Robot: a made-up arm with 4 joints.
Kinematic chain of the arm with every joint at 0, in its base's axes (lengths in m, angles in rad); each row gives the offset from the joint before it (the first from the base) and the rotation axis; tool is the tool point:
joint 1: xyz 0 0 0.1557 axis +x
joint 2: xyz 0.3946 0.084 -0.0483 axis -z
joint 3: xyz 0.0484 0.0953 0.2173 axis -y
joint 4: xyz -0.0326 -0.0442 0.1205 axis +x
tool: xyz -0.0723 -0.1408 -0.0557
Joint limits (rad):
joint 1: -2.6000..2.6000
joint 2: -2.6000..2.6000
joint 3: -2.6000..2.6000
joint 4: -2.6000..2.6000
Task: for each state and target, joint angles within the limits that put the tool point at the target. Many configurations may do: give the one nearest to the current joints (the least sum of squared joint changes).
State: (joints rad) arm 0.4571 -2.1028 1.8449 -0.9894
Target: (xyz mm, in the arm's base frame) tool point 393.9 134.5 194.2
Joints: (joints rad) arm 1.1859 -2.1228 2.5980 -1.5994
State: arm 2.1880 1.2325 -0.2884 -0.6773
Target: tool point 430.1 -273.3 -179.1
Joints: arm 2.4107 0.9526 -0.6142 -1.3717
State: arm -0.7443 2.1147 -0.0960 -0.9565
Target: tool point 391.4 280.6 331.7
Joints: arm -0.3055 2.4203 0.2734 -0.3461
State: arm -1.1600 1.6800 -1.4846 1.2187
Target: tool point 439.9 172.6 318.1
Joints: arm -0.2578 1.9598 -0.5673 1.0288
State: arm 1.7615 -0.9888 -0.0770 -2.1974
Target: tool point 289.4 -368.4 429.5
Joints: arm 1.2355 -0.9199 -0.1335 -2.3906
